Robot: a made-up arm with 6 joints.
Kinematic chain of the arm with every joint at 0, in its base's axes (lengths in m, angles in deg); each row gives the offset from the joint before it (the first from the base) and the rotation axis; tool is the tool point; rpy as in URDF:
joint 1: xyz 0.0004 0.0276 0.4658 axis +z
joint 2: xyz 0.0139 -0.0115 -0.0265 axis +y
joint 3: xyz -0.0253 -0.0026 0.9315 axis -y
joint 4: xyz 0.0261 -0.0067 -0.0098 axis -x
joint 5: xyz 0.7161 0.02 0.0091 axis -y
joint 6: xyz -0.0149 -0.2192 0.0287 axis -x
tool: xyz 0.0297 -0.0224 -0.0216 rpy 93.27 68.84 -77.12
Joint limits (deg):
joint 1: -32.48..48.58
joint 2: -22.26..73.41
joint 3: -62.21..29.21
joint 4: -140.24..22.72
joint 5: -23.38..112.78
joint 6: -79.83..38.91
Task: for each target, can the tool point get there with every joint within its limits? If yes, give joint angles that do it. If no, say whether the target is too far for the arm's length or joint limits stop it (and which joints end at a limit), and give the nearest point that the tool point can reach.
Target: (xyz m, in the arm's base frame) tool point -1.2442 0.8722 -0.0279
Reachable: no: joint limits stop it (at a limit: joint 1, joint 2, joint 4, joint 5) | nearest point 0.0643 0.3158 0.2839 | short by 1.456 m
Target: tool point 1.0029 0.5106 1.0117
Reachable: yes | joints 30.63 24.71 17.84 -70.80 9.65 -45.35
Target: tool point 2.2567 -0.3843 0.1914
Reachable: no: too far | nearest point 1.5132 -0.2486 0.2736 | short by 0.760 m
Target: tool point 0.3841 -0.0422 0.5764
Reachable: yes | joints 13.71 16.17 -51.24 -61.25 26.96 24.26
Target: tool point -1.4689 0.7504 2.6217
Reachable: no: too far | nearest point -0.1124 -0.1597 1.9366 | short by 1.771 m
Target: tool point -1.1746 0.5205 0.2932
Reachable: no: joint limits stop it (at a limit: joint 1, joint 2, joint 3, joint 4, joint 5, joint 6) | nearest point -0.0598 0.1831 0.7064 | short by 1.236 m
